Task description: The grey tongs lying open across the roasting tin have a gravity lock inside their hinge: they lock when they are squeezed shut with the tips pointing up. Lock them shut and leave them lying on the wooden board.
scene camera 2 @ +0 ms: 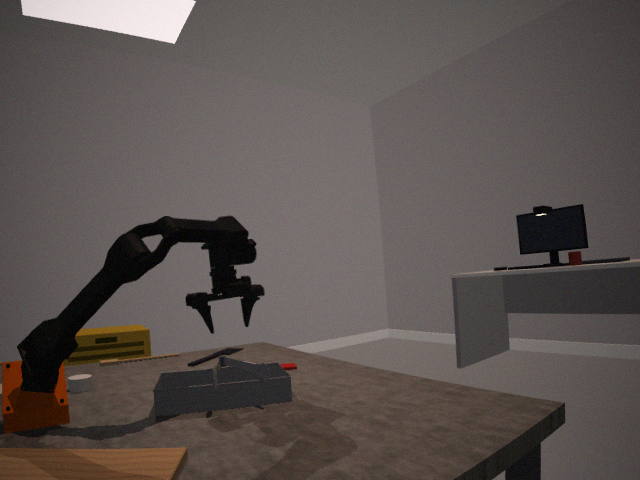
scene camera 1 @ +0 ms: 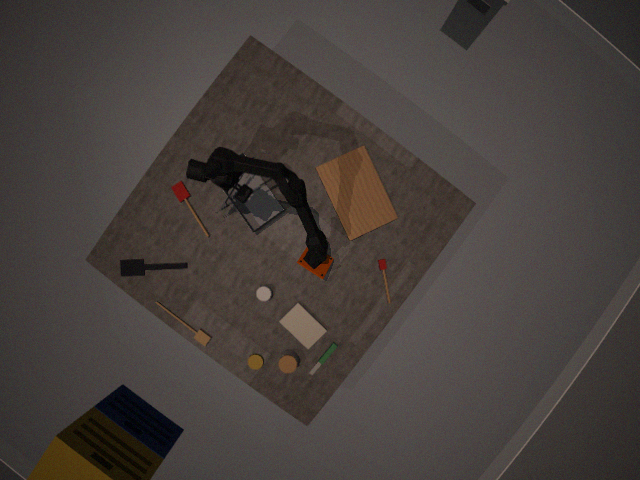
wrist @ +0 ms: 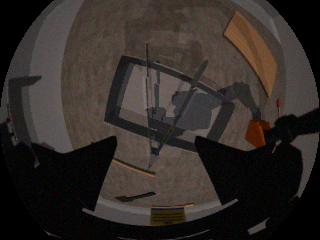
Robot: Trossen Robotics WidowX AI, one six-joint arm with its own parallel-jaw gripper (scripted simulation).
Note:
My gripper [scene camera 2: 230, 330] is open and holds nothing. I also see a cream block [scene camera 1: 298, 321], a wooden board [scene camera 1: 362, 204] and a grey roasting tin [scene camera 2: 178, 392].
My gripper is seen too in the wrist view [wrist: 156, 140]. The wooden board also shows in the wrist view [wrist: 239, 33]. The grey roasting tin also shows in scene camera 1 [scene camera 1: 262, 206]. The wrist view does not show the cream block, which is hidden by my gripper.

